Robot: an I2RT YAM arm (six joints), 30 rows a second.
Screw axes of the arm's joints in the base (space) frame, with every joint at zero. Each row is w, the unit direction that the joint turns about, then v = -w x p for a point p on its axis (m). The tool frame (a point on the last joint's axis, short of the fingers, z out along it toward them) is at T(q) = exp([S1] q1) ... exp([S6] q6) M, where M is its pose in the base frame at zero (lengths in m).
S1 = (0, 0, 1, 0, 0, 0)
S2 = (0, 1, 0, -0.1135, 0, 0.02)
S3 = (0, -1, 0, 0.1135, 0, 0.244)
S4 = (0, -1, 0, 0.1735, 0, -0.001)
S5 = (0, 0, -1, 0, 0.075, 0)
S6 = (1, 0, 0, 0, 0.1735, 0)
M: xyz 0.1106 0 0.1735 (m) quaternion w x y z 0.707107 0 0.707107 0
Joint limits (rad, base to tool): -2.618..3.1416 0..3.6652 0..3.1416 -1.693..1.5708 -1.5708..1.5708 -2.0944..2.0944
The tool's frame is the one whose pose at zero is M.
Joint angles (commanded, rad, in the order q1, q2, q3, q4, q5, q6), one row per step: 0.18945, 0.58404, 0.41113, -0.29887, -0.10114, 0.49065; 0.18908, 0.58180, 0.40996, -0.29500, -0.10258, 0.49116; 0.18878, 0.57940, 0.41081, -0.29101, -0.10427, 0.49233; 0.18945, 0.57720, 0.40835, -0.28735, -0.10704, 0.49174; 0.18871, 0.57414, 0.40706, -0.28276, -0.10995, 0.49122; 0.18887, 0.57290, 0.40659, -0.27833, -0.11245, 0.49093; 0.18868, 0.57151, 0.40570, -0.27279, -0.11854, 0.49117; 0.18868, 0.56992, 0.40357, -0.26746, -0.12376, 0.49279; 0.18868, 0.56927, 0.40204, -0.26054, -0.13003, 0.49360; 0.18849, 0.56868, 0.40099, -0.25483, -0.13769, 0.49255; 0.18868, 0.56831, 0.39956, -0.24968, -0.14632, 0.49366; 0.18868, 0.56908, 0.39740, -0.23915, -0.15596, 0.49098
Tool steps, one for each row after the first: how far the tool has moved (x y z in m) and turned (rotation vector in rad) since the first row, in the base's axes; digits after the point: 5 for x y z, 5 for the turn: -0.00010, -0.00002, 0.00026, 0.00200, -0.00459, 0.00068; -0.00016, -0.00002, 0.00126, 0.00510, -0.01125, 0.00138; -0.00035, 0.00015, 0.00105, 0.00646, -0.01451, 0.00479; -0.00052, 0.00011, 0.00144, 0.00846, -0.02066, 0.00690; -0.00050, 0.00022, 0.00188, 0.01026, -0.02564, 0.00944; -0.00048, 0.00042, 0.00230, 0.01419, -0.03101, 0.01463; -0.00053, 0.00060, 0.00230, 0.01869, -0.03484, 0.01864; -0.00040, 0.00085, 0.00255, 0.02314, -0.04003, 0.02397; -0.00032, 0.00111, 0.00284, 0.02641, -0.04487, 0.03118; -0.00028, 0.00145, 0.00291, 0.03171, -0.04786, 0.03873; 0.00010, 0.00187, 0.00313, 0.03474, -0.05535, 0.04867
